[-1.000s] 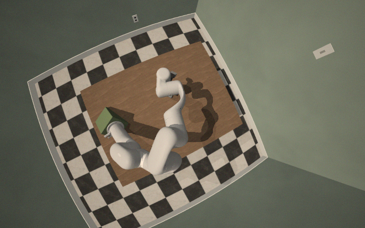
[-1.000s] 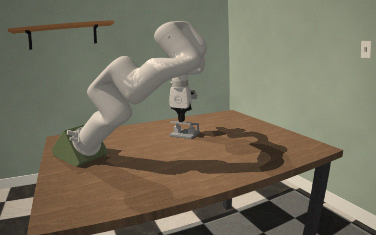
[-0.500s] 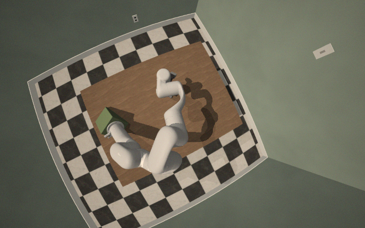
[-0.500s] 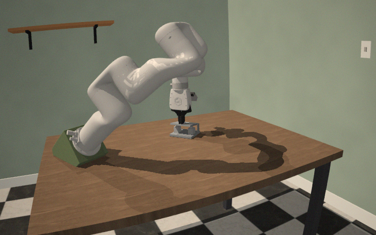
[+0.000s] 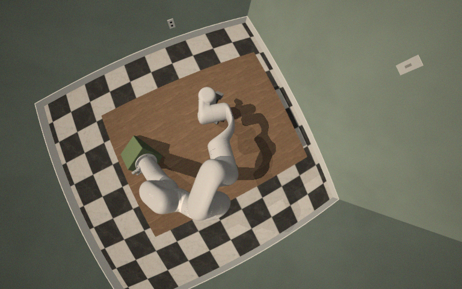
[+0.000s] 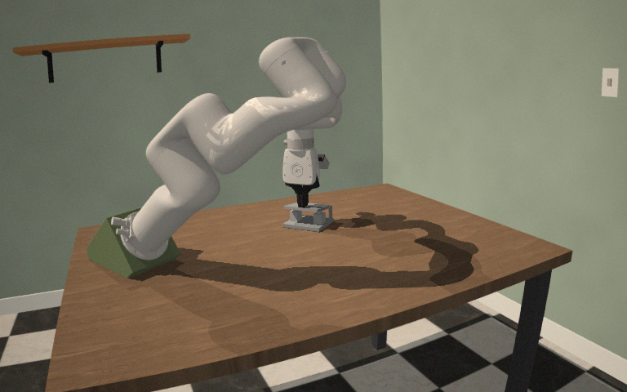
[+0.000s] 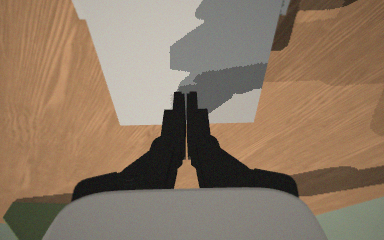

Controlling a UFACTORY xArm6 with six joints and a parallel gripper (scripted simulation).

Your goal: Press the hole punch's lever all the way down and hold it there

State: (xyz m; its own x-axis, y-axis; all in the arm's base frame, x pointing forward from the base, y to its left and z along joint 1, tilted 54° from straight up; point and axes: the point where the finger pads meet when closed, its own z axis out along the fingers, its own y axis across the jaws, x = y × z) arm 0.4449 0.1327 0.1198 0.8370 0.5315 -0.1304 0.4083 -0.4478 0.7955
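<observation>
The hole punch lies 3 cm ahead of my hand, 2 cm to the left of it and 5 cm below it.
</observation>
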